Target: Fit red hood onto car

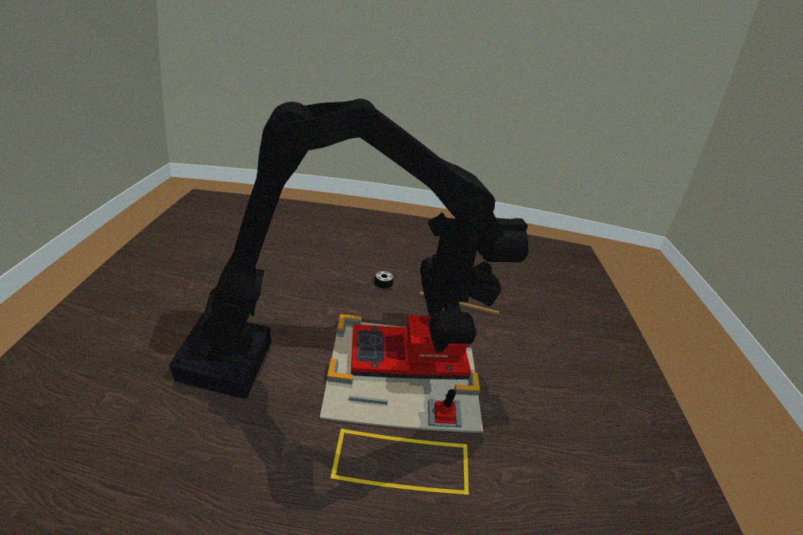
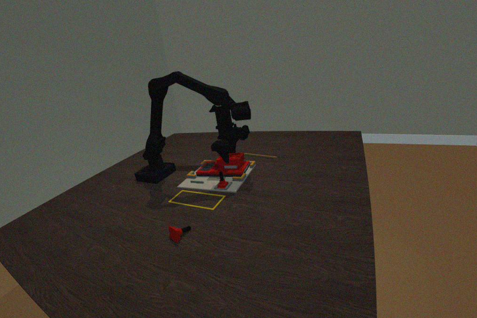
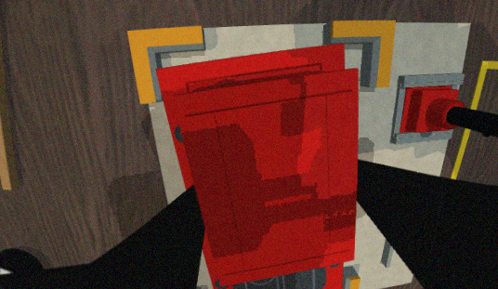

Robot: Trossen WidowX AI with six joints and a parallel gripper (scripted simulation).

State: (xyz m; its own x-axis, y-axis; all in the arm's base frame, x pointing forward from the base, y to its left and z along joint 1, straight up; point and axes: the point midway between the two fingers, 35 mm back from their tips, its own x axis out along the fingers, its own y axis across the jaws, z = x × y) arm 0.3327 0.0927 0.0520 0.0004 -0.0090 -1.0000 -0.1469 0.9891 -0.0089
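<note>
Right now my gripper tip is 3 cm above the grey engine block. Also, from my gripper tip: thin wooden stick: 17 cm to the left, 6 cm ahead, 5 cm below; pale plate: 4 cm below, 4 cm behind, 3 cm to the right; red hood: 1 cm above.
</note>
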